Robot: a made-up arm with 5 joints. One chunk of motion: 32 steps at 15 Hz.
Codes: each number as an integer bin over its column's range. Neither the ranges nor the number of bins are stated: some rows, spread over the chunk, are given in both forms.
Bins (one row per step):
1: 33 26 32 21 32 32
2: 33 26 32 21 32 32
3: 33 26 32 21 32 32
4: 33 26 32 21 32 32
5: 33 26 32 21 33 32
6: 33 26 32 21 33 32
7: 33 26 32 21 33 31
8: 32 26 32 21 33 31
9: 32 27 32 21 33 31
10: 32 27 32 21 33 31
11: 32 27 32 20 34 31
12: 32 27 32 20 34 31
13: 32 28 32 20 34 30
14: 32 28 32 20 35 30
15: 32 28 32 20 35 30
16: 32 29 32 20 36 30
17: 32 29 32 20 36 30
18: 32 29 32 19 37 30
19: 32 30 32 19 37 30
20: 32 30 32 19 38 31
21: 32 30 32 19 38 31
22: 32 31 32 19 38 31
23: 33 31 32 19 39 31
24: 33 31 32 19 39 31
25: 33 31 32 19 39 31
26: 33 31 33 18 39 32
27: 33 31 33 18 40 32
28: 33 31 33 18 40 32
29: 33 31 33 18 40 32
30: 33 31 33 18 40 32
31: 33 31 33 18 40 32
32: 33 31 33 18 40 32
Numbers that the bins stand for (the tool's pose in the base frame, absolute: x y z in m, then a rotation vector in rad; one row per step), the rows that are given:
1: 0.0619 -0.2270 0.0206 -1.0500 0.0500 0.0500
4: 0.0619 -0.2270 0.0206 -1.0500 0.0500 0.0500
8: 0.0206 -0.2270 0.0206 -1.0500 0.1500 -0.0500
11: 0.0206 -0.1857 0.0206 -1.1500 0.2500 -0.0500
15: 0.0206 -0.1444 0.0206 -1.1500 0.3500 -0.1500
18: 0.0206 -0.1032 0.0206 -1.2500 0.5500 -0.1500
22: 0.0206 -0.0206 0.0206 -1.2500 0.6500 -0.0500
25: 0.0619 -0.0206 0.0206 -1.2500 0.7500 -0.0500
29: 0.0619 -0.0206 0.0619 -1.3500 0.8500 0.0500
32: 0.0619 -0.0206 0.0619 -1.3500 0.8500 0.0500
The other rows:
2: 0.0619 -0.2270 0.0206 -1.0500 0.0500 0.0500
3: 0.0619 -0.2270 0.0206 -1.0500 0.0500 0.0500
5: 0.0619 -0.2270 0.0206 -1.0500 0.1500 0.0500
6: 0.0619 -0.2270 0.0206 -1.0500 0.1500 0.0500
7: 0.0619 -0.2270 0.0206 -1.0500 0.1500 -0.0500
9: 0.0206 -0.1857 0.0206 -1.0500 0.1500 -0.0500
10: 0.0206 -0.1857 0.0206 -1.0500 0.1500 -0.0500
12: 0.0206 -0.1857 0.0206 -1.1500 0.2500 -0.0500
13: 0.0206 -0.1444 0.0206 -1.1500 0.2500 -0.1500
14: 0.0206 -0.1444 0.0206 -1.1500 0.3500 -0.1500
16: 0.0206 -0.1032 0.0206 -1.1500 0.4500 -0.1500
17: 0.0206 -0.1032 0.0206 -1.1500 0.4500 -0.1500
19: 0.0206 -0.0619 0.0206 -1.2500 0.5500 -0.1500
20: 0.0206 -0.0619 0.0206 -1.2500 0.6500 -0.0500
21: 0.0206 -0.0619 0.0206 -1.2500 0.6500 -0.0500
23: 0.0619 -0.0206 0.0206 -1.2500 0.7500 -0.0500
24: 0.0619 -0.0206 0.0206 -1.2500 0.7500 -0.0500
26: 0.0619 -0.0206 0.0619 -1.3500 0.7500 0.0500
27: 0.0619 -0.0206 0.0619 -1.3500 0.8500 0.0500
28: 0.0619 -0.0206 0.0619 -1.3500 0.8500 0.0500
30: 0.0619 -0.0206 0.0619 -1.3500 0.8500 0.0500
31: 0.0619 -0.0206 0.0619 -1.3500 0.8500 0.0500

